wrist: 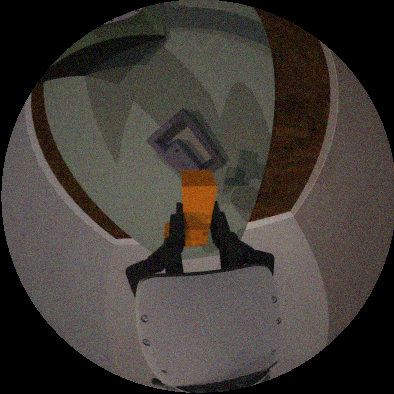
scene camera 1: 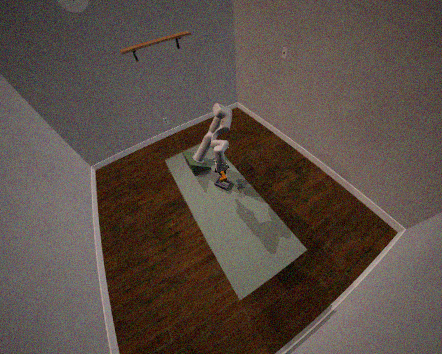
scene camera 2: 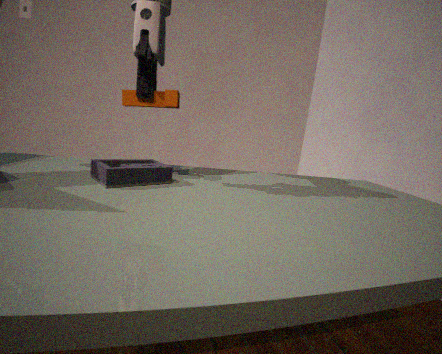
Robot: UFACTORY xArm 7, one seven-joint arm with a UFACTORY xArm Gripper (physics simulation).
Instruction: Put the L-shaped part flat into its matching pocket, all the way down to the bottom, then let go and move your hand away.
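Where they show: gripper, fingertip midpoint: (wrist: 196, 209) (scene camera 1: 222, 174) (scene camera 2: 146, 98); arm's base at its link origin: (scene camera 1: 198, 159).
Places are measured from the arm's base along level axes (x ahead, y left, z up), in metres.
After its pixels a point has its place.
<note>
The orange L-shaped part (scene camera 1: 223, 176) @[y 0.049, x 0.422, z 0.105 m] (scene camera 2: 167, 98) @[y 0.007, x 0.423, z 0.091 m] (wrist: 199, 199) @[y 0.071, x 0.359, z 0.100 m] is held level in the air, well above the table. My gripper (scene camera 2: 146, 96) @[y 0.062, x 0.388, z 0.087 m] (wrist: 196, 209) @[y 0.062, x 0.388, z 0.087 m] is shut on it; in the wrist view the fingers press on both sides of its long arm, and the short arm sticks out past the left finger. The dark purple-grey tray with the pocket (scene camera 1: 217, 186) @[y 0.003, x 0.360, z -0.062 m] (scene camera 2: 140, 177) @[y 0.015, x 0.386, z -0.064 m] (wrist: 165, 153) @[y 0.016, x 0.363, z -0.046 m] stands on the table, below the part and apart from it. In the wrist view the tray is turned at an angle to the part, and the part's far end appears close to the tray's near edge.
The pale green table top (scene camera 1: 220, 240) @[y -0.260, x 0.804, z -0.082 m] (scene camera 2: 225, 250) @[y -0.248, x 0.468, z -0.082 m] (wrist: 125, 190) @[y -0.158, x 0.447, z -0.082 m] carries the tray and shadows. The arm's dark green base block (scene camera 1: 190, 161) @[y -0.092, x 0.045, z 0.075 m] stands at one end of the table. A wooden rail (scene camera 1: 157, 42) hangs on the wall, far from the arm.
</note>
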